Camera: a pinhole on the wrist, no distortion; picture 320 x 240 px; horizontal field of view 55.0 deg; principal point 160.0 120.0 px. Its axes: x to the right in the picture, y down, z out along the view. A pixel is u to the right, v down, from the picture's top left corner.
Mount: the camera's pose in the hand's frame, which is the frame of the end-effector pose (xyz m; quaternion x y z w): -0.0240 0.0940 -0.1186 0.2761 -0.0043 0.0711 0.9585
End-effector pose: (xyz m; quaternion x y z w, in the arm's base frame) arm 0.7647 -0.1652 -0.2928 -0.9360 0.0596 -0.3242 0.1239
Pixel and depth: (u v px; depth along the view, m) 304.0 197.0 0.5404
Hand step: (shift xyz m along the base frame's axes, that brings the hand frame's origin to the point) 0.4401 0.0820 -0.1759
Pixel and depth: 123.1 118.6 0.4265
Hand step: 0.1053 0.1932 -0.1800
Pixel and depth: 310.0 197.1 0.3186
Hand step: 0.2253 0.0017 -0.0799
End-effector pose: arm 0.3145 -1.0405 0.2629 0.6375 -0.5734 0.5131 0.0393
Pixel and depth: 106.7 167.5 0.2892
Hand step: 0.1251 -0.0357 -0.1037
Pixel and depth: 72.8 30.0 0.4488
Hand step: 0.3441 0.0545 -0.0242
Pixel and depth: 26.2 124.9 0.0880
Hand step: -0.0500 0.0551 -0.0437
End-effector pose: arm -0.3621 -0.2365 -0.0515 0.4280 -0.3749 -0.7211 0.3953
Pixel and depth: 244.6 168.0 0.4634
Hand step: -0.3436 -0.0005 0.0131
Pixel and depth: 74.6 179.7 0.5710
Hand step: -0.3572 0.2991 0.0838
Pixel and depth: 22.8 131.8 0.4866
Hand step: -0.2395 0.3332 0.0202
